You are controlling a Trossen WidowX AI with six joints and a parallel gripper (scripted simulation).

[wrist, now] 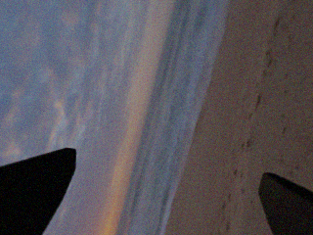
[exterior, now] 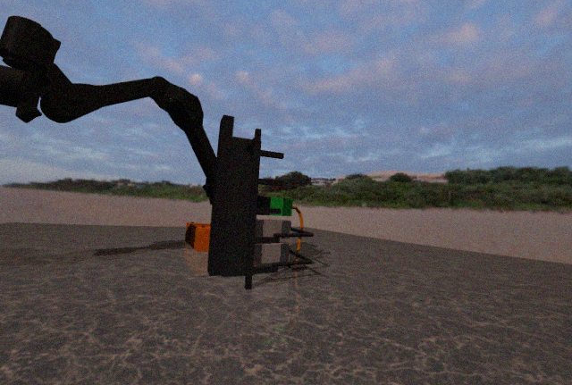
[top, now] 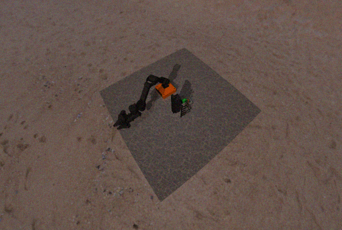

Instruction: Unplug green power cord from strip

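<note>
My gripper tip is 61 cm to the right of the green plug and 14 cm above it.
</note>
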